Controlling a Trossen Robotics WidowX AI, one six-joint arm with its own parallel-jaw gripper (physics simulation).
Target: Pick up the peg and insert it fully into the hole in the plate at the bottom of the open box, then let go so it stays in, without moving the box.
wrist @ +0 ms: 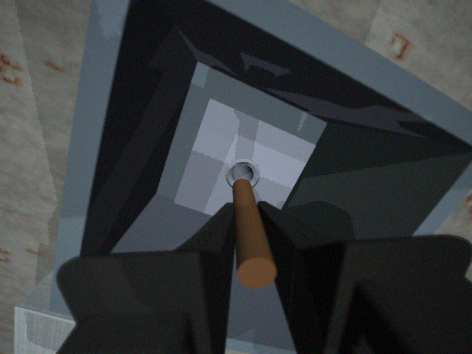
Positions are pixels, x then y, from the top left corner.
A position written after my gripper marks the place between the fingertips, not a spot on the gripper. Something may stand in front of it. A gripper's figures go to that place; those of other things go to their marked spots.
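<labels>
There is an orange-brown peg (256, 269), 70 mm from the lens. My gripper (245, 209) is at 110 mm from the lens.
</labels>
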